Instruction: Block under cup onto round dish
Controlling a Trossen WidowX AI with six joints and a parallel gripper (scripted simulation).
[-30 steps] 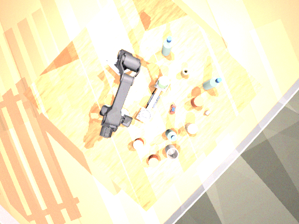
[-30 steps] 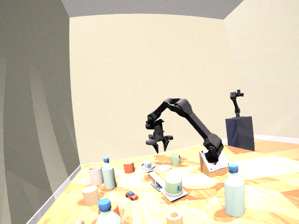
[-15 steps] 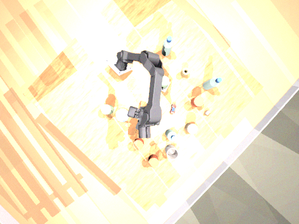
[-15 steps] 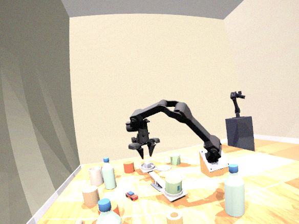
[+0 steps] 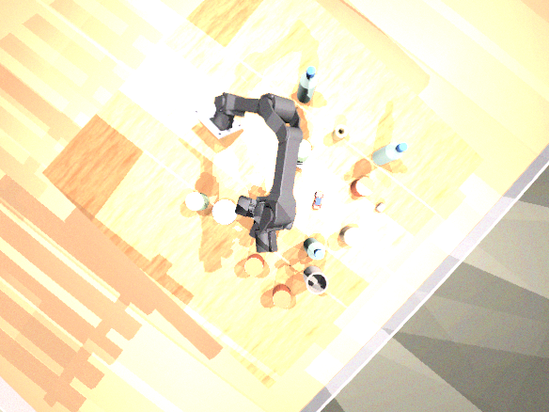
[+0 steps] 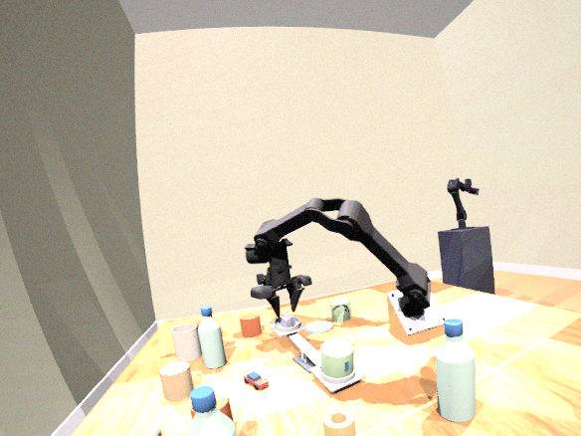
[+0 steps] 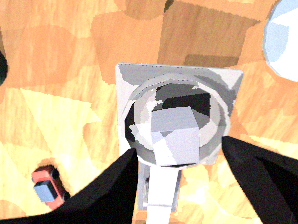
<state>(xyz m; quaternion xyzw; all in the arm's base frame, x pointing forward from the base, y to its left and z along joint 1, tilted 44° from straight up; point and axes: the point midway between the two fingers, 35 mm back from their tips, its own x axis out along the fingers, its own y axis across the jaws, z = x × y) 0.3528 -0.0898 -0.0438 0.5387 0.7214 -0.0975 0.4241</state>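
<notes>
Now: the grey block 20 mm below my gripper tip. The rest, counted from my gripper tip: round dish: 130 mm to the right, 110 mm behind, 100 mm below; then tan cylinder: 290 mm ahead, 160 mm to the left, 70 mm below; then red toy car: 180 mm to the left, 100 mm ahead, 90 mm below.
</notes>
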